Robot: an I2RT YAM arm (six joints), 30 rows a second.
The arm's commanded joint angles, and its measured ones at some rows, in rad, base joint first. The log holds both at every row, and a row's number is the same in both.
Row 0, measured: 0.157 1.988 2.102 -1.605 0.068 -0.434
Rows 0 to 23, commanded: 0.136 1.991 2.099 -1.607 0.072 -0.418; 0.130 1.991 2.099 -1.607 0.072 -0.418; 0.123 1.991 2.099 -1.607 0.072 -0.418; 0.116 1.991 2.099 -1.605 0.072 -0.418; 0.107 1.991 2.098 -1.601 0.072 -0.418; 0.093 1.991 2.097 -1.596 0.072 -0.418; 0.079 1.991 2.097 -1.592 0.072 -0.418; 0.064 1.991 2.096 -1.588 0.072 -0.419; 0.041 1.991 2.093 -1.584 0.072 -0.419; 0.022 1.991 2.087 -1.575 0.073 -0.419; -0.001 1.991 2.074 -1.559 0.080 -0.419; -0.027 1.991 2.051 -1.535 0.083 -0.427; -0.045 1.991 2.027 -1.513 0.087 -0.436; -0.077 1.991 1.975 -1.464 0.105 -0.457; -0.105 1.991 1.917 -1.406 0.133 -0.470; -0.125 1.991 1.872 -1.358 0.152 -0.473; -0.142 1.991 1.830 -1.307 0.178 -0.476; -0.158 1.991 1.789 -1.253 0.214 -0.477; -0.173 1.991 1.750 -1.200 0.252 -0.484; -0.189 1.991 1.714 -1.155 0.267 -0.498; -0.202 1.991 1.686 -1.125 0.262 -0.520; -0.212 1.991 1.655 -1.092 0.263 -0.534; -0.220 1.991 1.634 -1.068 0.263 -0.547; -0.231 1.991 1.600 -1.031 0.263 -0.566
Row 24, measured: -0.209 1.990 1.666 -1.082 0.227 -0.503
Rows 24 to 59, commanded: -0.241 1.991 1.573 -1.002 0.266 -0.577; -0.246 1.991 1.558 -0.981 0.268 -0.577; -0.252 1.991 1.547 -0.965 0.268 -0.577; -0.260 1.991 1.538 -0.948 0.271 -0.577; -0.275 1.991 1.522 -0.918 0.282 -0.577; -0.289 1.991 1.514 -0.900 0.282 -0.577; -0.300 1.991 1.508 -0.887 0.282 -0.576; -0.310 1.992 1.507 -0.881 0.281 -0.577; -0.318 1.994 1.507 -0.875 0.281 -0.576; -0.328 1.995 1.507 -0.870 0.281 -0.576; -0.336 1.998 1.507 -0.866 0.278 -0.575; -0.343 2.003 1.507 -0.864 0.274 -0.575; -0.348 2.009 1.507 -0.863 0.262 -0.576; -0.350 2.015 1.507 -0.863 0.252 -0.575; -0.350 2.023 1.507 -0.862 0.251 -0.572; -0.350 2.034 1.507 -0.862 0.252 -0.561; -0.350 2.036 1.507 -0.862 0.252 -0.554; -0.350 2.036 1.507 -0.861 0.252 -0.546; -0.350 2.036 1.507 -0.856 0.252 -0.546; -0.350 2.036 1.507 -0.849 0.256 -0.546; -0.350 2.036 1.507 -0.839 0.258 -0.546; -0.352 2.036 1.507 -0.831 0.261 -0.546; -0.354 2.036 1.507 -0.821 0.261 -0.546; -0.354 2.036 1.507 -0.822 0.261 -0.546; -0.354 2.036 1.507 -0.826 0.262 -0.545; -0.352 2.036 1.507 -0.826 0.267 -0.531; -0.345 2.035 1.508 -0.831 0.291 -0.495; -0.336 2.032 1.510 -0.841 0.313 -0.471; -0.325 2.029 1.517 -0.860 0.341 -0.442; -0.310 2.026 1.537 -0.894 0.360 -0.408; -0.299 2.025 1.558 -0.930 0.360 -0.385; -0.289 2.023 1.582 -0.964 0.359 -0.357; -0.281 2.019 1.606 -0.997 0.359 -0.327; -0.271 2.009 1.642 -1.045 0.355 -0.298; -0.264 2.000 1.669 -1.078 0.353 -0.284; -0.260 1.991 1.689 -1.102 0.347 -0.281
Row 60, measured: -0.279 2.017 1.600 -1.044 0.338 -0.370
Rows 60 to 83, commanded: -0.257 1.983 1.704 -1.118 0.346 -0.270; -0.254 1.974 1.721 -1.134 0.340 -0.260; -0.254 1.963 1.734 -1.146 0.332 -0.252; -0.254 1.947 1.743 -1.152 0.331 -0.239; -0.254 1.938 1.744 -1.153 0.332 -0.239; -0.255 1.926 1.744 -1.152 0.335 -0.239; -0.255 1.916 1.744 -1.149 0.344 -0.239; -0.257 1.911 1.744 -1.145 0.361 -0.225; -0.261 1.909 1.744 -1.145 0.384 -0.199; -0.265 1.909 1.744 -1.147 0.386 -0.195; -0.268 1.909 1.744 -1.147 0.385 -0.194; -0.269 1.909 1.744 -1.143 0.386 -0.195; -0.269 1.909 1.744 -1.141 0.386 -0.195; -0.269 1.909 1.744 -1.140 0.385 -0.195; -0.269 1.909 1.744 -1.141 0.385 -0.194; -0.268 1.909 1.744 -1.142 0.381 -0.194; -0.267 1.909 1.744 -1.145 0.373 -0.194; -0.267 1.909 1.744 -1.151 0.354 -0.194; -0.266 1.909 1.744 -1.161 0.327 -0.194; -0.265 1.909 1.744 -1.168 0.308 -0.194; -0.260 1.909 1.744 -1.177 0.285 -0.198; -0.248 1.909 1.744 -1.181 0.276 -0.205; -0.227 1.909 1.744 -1.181 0.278 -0.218; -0.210 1.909 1.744 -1.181 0.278 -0.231
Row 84, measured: -0.251 1.933 1.724 -1.182 0.310 -0.210
